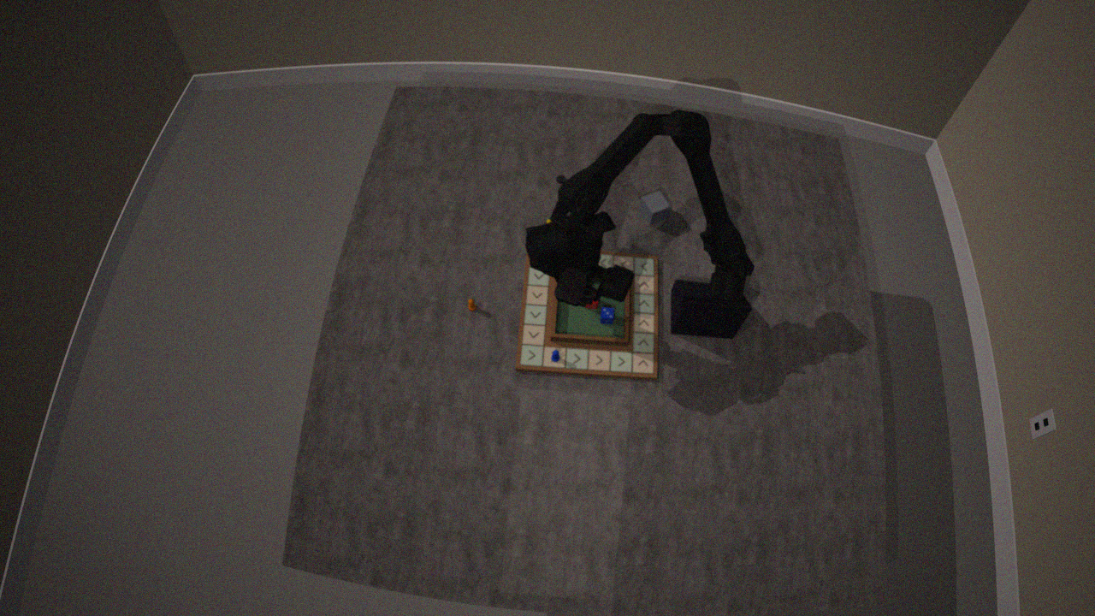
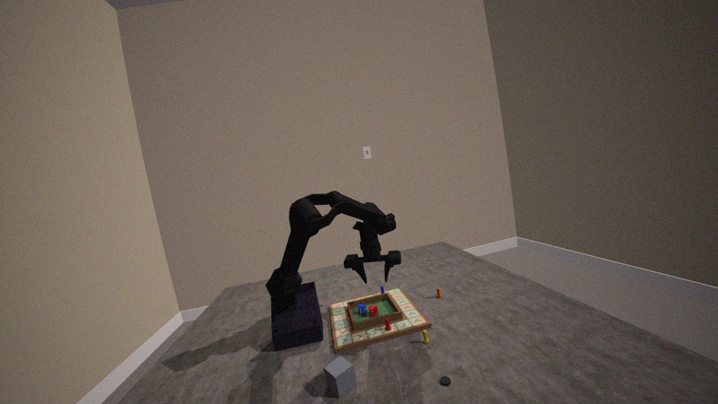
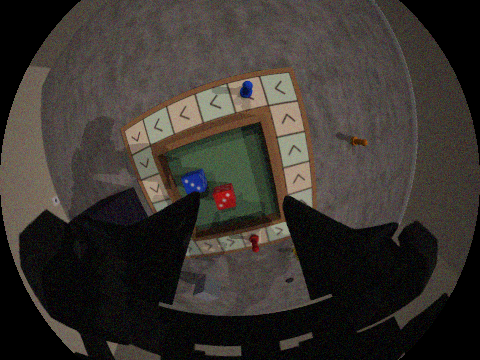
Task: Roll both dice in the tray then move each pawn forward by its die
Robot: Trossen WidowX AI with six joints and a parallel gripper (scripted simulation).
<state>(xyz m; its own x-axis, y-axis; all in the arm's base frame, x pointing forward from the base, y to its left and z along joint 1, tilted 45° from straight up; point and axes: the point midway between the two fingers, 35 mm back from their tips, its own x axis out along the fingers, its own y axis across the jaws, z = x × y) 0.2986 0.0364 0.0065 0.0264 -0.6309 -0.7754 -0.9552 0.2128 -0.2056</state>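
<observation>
My gripper tip is 13 cm to the left of the red pawn and 8 cm above it. The rest, counted from my gripper tip: orange pawn 22 cm ahead, 1 cm to the left, 9 cm below; then blue pawn 3 cm ahead, 10 cm to the left, 8 cm below; then green tray 3 cm behind, 2 cm to the right, 10 cm below.
</observation>
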